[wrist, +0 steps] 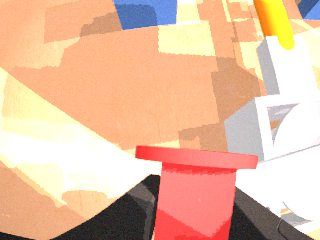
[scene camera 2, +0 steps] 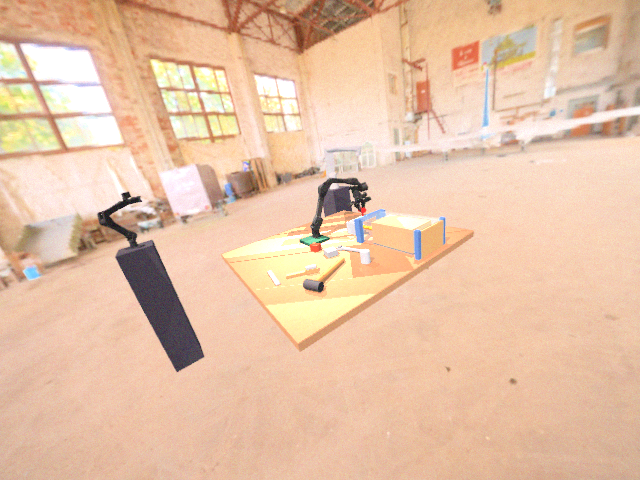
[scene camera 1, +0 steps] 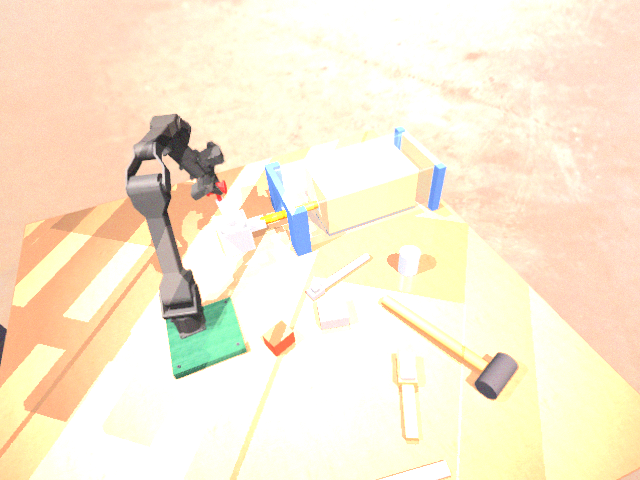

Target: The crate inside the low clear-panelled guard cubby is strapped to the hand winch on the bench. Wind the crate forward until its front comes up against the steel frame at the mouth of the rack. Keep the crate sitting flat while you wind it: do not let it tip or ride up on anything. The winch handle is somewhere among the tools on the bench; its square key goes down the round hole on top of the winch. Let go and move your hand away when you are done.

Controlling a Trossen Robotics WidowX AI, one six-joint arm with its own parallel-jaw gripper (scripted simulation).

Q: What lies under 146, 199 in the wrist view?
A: My gripper.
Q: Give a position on a mallet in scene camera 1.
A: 495, 375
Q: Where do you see a red block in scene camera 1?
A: At 281, 336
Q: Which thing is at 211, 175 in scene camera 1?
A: My gripper.
